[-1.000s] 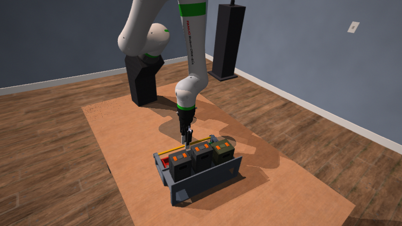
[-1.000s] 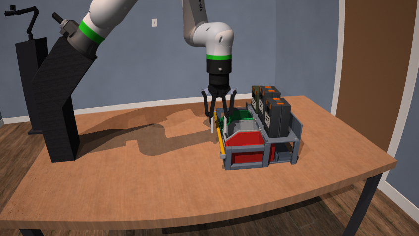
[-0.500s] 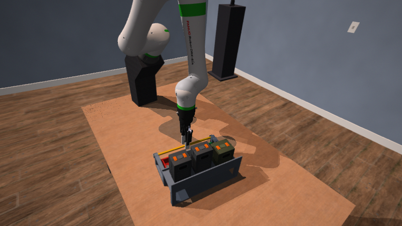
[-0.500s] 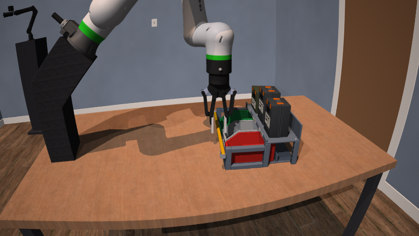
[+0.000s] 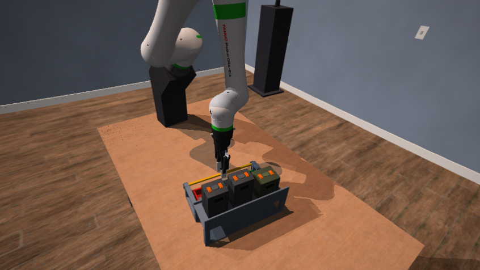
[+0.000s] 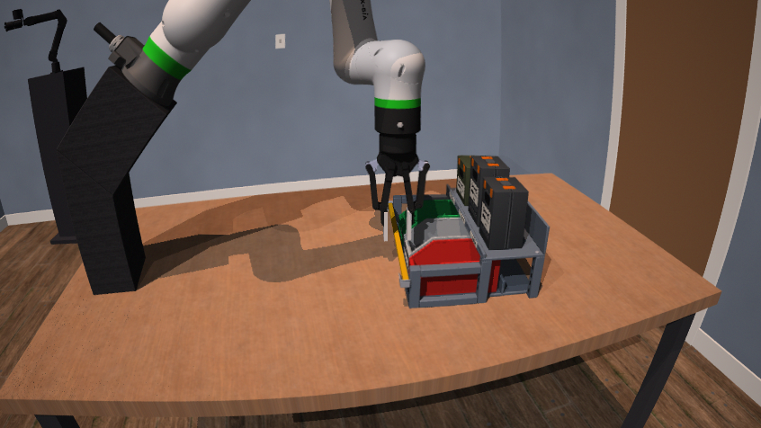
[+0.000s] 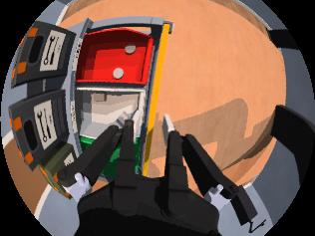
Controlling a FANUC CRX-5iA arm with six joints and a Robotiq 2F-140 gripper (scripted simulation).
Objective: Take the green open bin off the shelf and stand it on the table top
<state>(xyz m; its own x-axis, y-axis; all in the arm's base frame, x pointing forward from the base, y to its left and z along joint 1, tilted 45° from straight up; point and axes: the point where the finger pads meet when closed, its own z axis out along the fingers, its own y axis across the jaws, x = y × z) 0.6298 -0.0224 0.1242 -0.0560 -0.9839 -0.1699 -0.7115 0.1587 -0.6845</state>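
The thin yellow bar is 30 mm below my hand. From my hand the other things lie so: green open bin (110 mm ahead, 100 mm to the left, 50 mm below); red bin (120 mm to the right, 100 mm ahead, 50 mm below); grey bin (110 mm ahead, 50 mm below, 10 mm to the right).
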